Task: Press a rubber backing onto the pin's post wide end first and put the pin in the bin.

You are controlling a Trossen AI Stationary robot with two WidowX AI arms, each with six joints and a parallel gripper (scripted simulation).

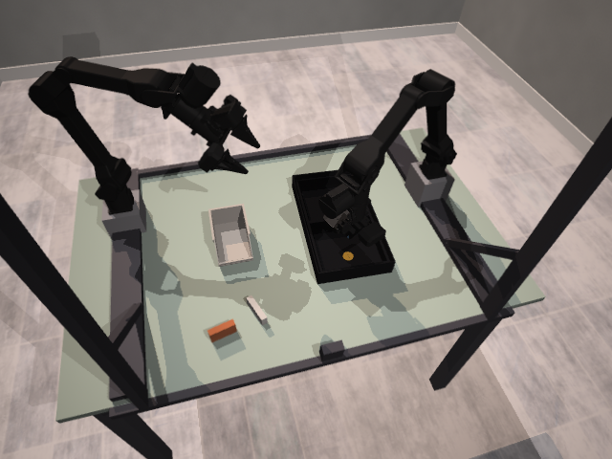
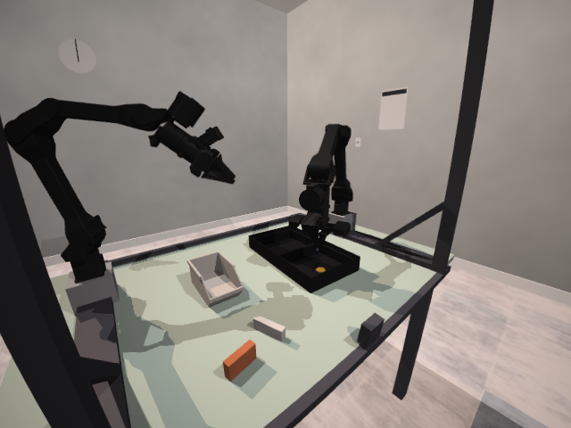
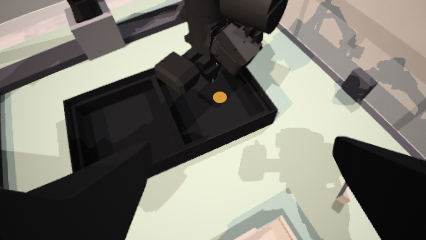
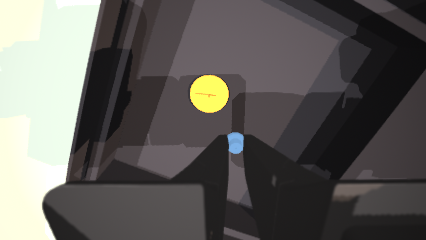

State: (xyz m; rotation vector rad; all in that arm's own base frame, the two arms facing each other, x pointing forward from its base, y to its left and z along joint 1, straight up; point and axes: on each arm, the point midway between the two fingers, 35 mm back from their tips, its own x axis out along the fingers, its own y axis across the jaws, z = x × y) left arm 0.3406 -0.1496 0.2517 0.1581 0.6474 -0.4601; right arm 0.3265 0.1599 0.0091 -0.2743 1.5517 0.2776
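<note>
My right hand is 100 mm above the pin and 20 mm past it. From my right hand the other things lie so: black two-compartment tray: 100 mm ahead, 90 mm below; orange block: 350 mm to the left, 200 mm behind, 90 mm below; bin: 320 mm to the left, 70 mm ahead, 60 mm below.
</note>
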